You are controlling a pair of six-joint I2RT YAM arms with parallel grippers.
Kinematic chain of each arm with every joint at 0, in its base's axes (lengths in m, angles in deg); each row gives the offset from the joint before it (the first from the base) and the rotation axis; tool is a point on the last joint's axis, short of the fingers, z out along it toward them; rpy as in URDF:
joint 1: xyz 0 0 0.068 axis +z
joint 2: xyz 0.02 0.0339 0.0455 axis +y
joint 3: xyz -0.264 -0.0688 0 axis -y
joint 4: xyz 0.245 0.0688 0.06 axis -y
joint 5: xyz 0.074 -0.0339 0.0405 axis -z
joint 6: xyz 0.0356 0 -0.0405 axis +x
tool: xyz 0 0 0 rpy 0 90 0
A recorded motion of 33 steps. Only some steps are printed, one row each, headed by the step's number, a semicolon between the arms.
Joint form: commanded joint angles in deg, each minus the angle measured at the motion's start. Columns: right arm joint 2, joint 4, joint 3, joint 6, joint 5, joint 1; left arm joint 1, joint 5, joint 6, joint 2, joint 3, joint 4.
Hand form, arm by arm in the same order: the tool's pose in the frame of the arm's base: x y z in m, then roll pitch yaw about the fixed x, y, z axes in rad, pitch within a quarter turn. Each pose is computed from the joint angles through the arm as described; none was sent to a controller.
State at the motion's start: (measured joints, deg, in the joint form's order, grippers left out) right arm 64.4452 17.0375 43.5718 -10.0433 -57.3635 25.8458; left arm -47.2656 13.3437 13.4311 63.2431 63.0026 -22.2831
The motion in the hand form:
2: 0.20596 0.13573 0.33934 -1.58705 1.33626 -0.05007; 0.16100 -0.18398 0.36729 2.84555 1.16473 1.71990
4: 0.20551 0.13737 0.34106 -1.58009 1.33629 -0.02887; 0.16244 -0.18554 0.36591 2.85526 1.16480 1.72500
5: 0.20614 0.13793 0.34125 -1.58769 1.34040 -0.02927; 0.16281 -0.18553 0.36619 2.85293 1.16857 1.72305
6: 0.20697 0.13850 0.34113 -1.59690 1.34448 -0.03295; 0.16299 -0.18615 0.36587 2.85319 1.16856 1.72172
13: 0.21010 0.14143 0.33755 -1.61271 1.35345 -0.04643; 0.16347 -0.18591 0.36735 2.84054 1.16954 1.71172
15: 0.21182 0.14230 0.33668 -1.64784 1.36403 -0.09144; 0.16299 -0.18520 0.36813 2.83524 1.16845 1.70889
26: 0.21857 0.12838 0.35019 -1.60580 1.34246 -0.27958; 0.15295 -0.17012 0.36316 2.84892 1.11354 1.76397
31: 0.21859 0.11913 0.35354 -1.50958 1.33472 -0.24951; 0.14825 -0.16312 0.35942 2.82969 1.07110 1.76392
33: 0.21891 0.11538 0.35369 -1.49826 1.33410 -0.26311; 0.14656 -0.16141 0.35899 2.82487 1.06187 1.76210
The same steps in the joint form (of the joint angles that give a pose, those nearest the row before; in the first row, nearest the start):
2: -1.03 -1.57 3.92 -3.80 -4.61 0.22; 0.65 1.88 0.09 -0.31 0.20 -1.03
4: -0.85 -1.62 4.34 -3.63 -5.08 0.58; 0.68 2.18 0.02 0.11 0.13 -0.64
5: -0.60 -1.84 4.59 -3.59 -5.45 0.61; 0.76 2.27 -0.03 0.12 0.11 -0.39
6: -0.31 -2.03 4.81 -3.58 -5.74 0.62; 0.69 2.30 -0.02 0.24 0.09 -0.27
13: 0.75 -1.28 4.72 -3.41 -5.56 0.91; 0.80 2.24 0.18 0.30 0.41 -0.37
15: 1.14 -2.01 5.04 -3.49 -4.90 0.95; 0.82 2.09 0.26 0.16 0.52 -0.63
26: -0.58 -4.22 6.74 -3.61 5.52 -1.76; 1.22 -0.39 0.81 -3.28 -1.10 -5.36
31: -1.88 -2.81 6.04 -2.48 7.38 -3.54; 1.37 -1.92 2.02 -4.75 -1.80 -8.15
33: -2.31 -2.75 5.77 -2.35 8.01 -4.32; 1.30 -2.28 2.29 -5.18 -1.91 -8.89

